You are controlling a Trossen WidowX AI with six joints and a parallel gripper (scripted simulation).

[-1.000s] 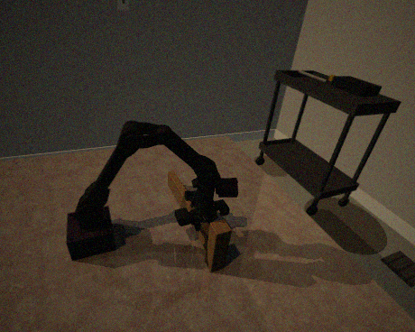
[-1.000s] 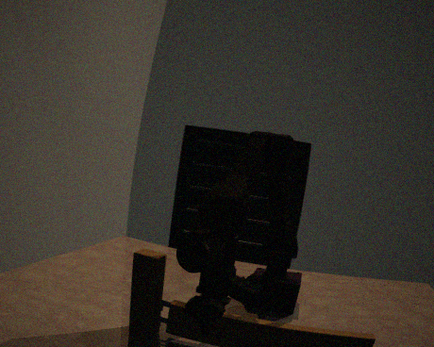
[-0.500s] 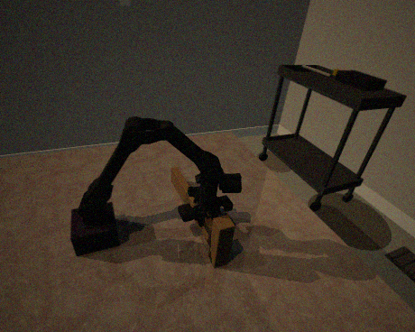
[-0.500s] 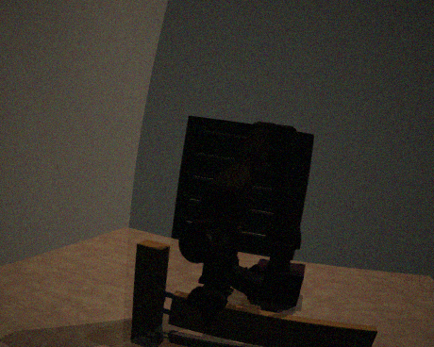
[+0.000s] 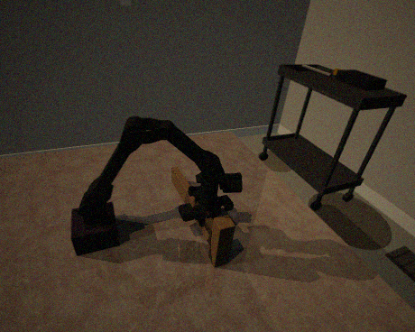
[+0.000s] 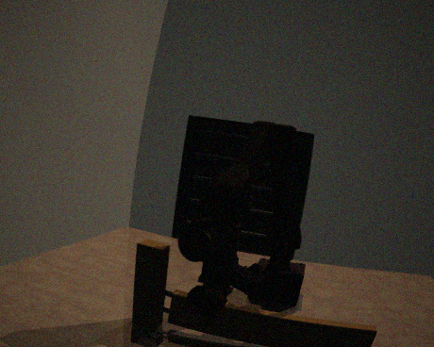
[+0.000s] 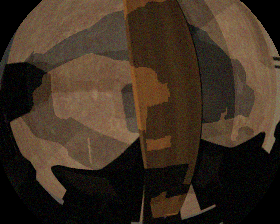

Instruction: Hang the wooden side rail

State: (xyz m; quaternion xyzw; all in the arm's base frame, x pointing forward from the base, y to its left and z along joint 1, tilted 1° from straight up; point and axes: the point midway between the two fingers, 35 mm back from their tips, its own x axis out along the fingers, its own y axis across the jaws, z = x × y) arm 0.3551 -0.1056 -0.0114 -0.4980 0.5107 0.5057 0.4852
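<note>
Right now the headboard post is 12 cm to the right of my gripper tip and 5 cm above it.
</note>
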